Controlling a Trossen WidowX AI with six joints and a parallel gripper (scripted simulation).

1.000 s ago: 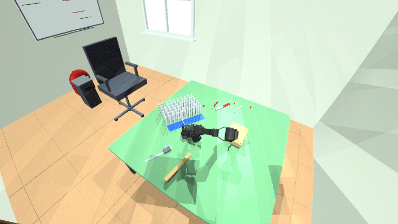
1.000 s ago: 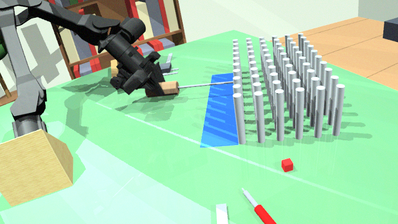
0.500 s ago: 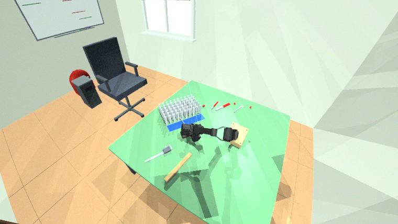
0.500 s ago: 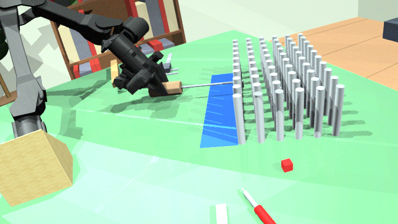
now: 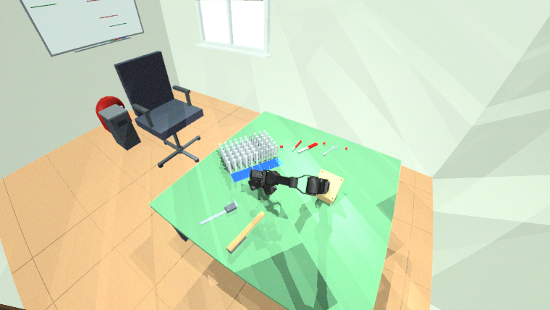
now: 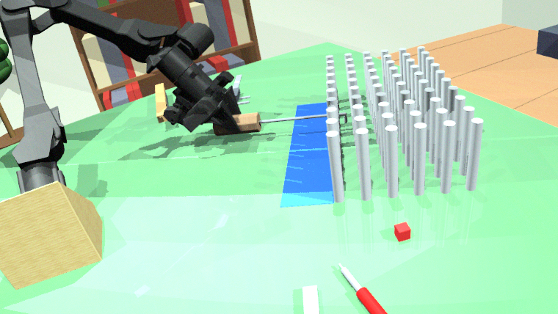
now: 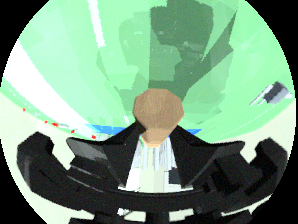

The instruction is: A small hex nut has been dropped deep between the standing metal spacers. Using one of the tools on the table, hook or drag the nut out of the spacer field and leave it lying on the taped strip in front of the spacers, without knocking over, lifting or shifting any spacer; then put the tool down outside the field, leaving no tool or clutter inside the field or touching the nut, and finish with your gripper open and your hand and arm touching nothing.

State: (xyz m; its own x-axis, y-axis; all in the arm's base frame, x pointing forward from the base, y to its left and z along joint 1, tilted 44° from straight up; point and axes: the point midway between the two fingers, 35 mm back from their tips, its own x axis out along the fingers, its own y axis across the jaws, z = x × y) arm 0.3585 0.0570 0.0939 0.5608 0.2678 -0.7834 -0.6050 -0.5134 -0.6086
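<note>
Now: gripper tip 120 mm to the left of the blue taped strip, 90 mm short of it and 30 mm above it. Also, from my gripper tip: hook tool (80 mm ahead, 60 mm to the right); red-handled screwdriver (440 mm to the right, 80 mm behind, 20 mm below); small hex nut (230 mm ahead, 180 mm to the right, 20 mm below).
</note>
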